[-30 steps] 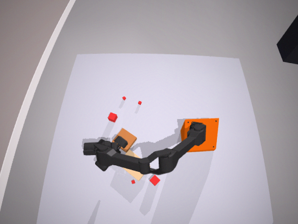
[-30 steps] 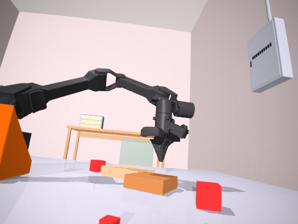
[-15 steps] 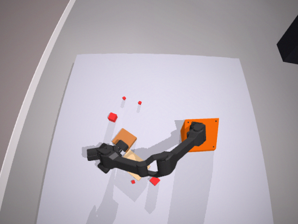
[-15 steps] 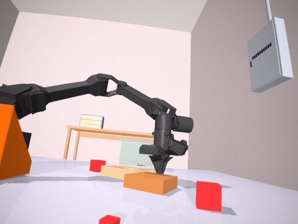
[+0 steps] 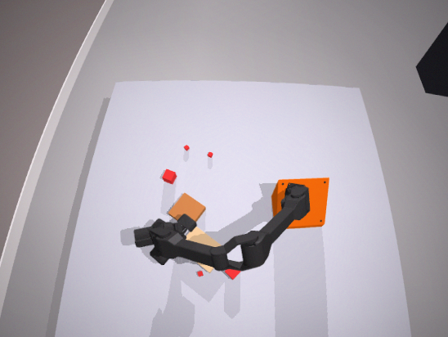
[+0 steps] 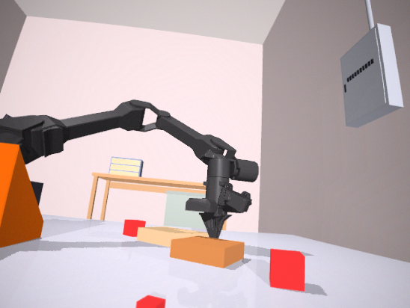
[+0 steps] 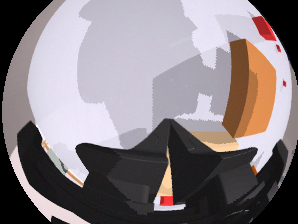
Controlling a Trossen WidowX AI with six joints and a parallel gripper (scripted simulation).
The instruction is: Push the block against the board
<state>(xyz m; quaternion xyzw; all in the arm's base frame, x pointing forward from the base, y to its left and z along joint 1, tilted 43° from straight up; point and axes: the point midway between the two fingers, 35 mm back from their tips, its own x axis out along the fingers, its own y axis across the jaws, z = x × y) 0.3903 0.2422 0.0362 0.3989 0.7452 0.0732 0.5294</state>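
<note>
The board is 10 cm behind my gripper tip, 1 cm to the left of it and 1 cm above it. The rest, counted from my gripper tip: square block: 2 cm behind, 13 cm to the right, 1 cm above.
</note>
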